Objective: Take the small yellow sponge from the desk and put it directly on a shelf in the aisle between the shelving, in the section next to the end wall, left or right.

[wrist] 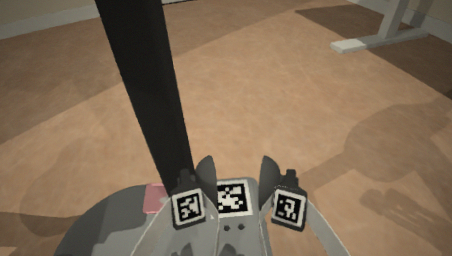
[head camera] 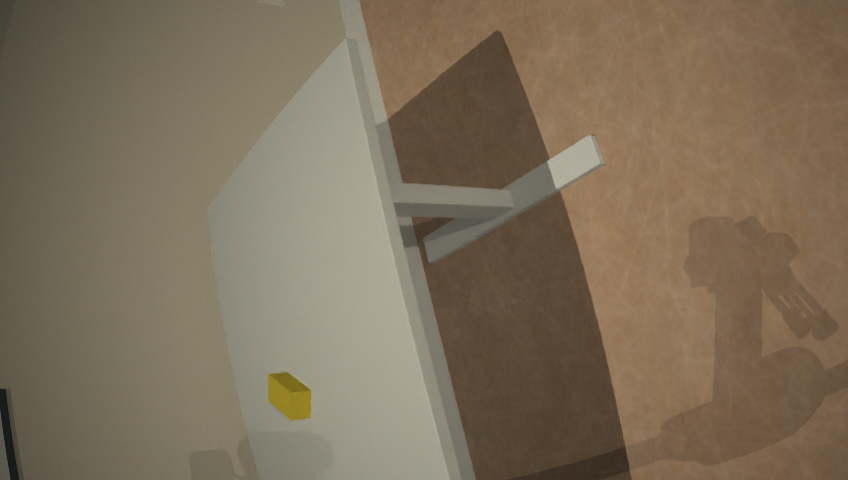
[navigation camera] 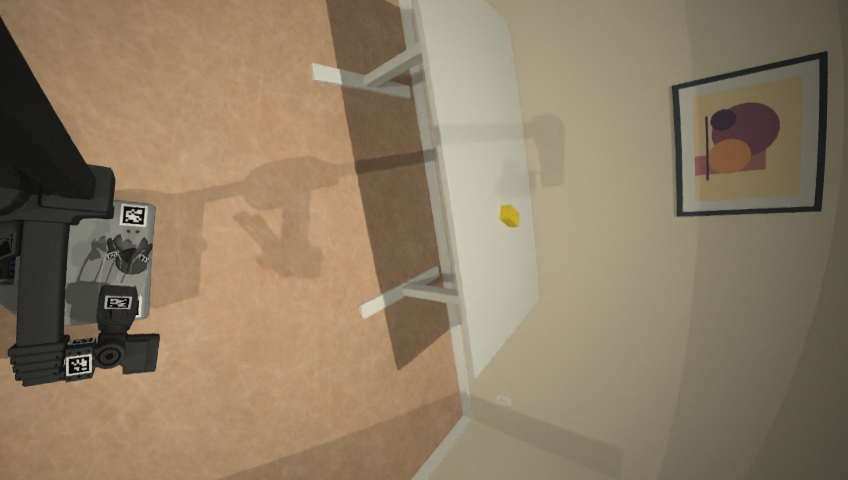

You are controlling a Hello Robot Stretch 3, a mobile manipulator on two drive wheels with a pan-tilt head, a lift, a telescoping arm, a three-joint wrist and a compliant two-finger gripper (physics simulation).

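Pixels of known places: gripper, fingertip midpoint: (navigation camera: pixel 132 237); robot's base at its link origin: (navigation camera: pixel 131 258).
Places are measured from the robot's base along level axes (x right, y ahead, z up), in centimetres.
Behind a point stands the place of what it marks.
The small yellow sponge (head camera: pixel 289 397) {y 112.3, x -22.5, z 76.6 cm} (navigation camera: pixel 509 215) {y 112.0, x -22.8, z 76.4 cm} lies on the white desk (head camera: pixel 321 249) {y 103.5, x 4.9, z 72.1 cm} (navigation camera: pixel 476 77) {y 90.5, x -75.7, z 72.1 cm}, nearer the wall-side edge than the front edge. My gripper (navigation camera: pixel 129 245) {y 0.1, x -6.6, z 31.7 cm} (wrist: pixel 237 173) {y 0.1, x -6.6, z 31.7 cm} is open, with nothing between its fingertips. It hangs over my own base, well apart from the desk and the sponge. The sponge does not show in the wrist view. The shelving and the aisle do not show in these views.
The desk's feet (head camera: pixel 576 161) (navigation camera: pixel 380 303) (wrist: pixel 350 45) stick out onto the brown floor. A wall with a framed picture (navigation camera: pixel 728 156) {y 149.1, x -47.1, z 153.9 cm} stands behind the desk. My dark mast (wrist: pixel 150 90) rises beside the gripper. A room corner shows at the bottom of the navigation view.
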